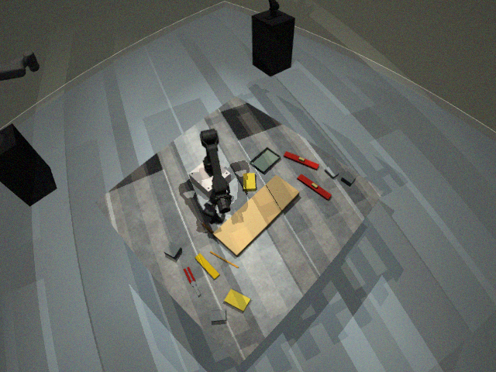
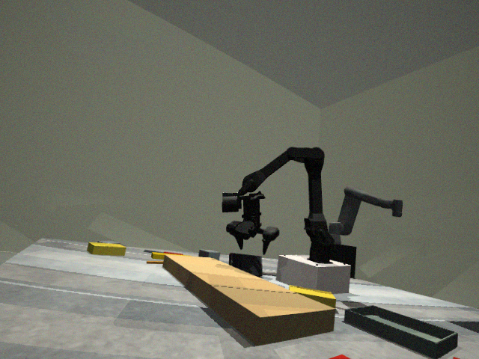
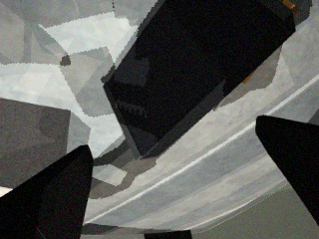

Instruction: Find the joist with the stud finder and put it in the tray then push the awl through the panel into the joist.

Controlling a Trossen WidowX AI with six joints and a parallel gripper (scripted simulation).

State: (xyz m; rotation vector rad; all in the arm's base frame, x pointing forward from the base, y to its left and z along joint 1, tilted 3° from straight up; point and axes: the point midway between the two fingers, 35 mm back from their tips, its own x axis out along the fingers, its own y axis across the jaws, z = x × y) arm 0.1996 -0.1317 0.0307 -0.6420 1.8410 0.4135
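Right now the stud finder is 6 cm below my gripper tip and 3 cm to the right of it. The rest, counted from my gripper tip: pencil 27 cm ahead, 11 cm to the right, 8 cm below; awl 8 cm to the right, 8 cm below, 3 cm ahead; yellow bar 25 cm ahead, 20 cm to the right, 8 cm below.
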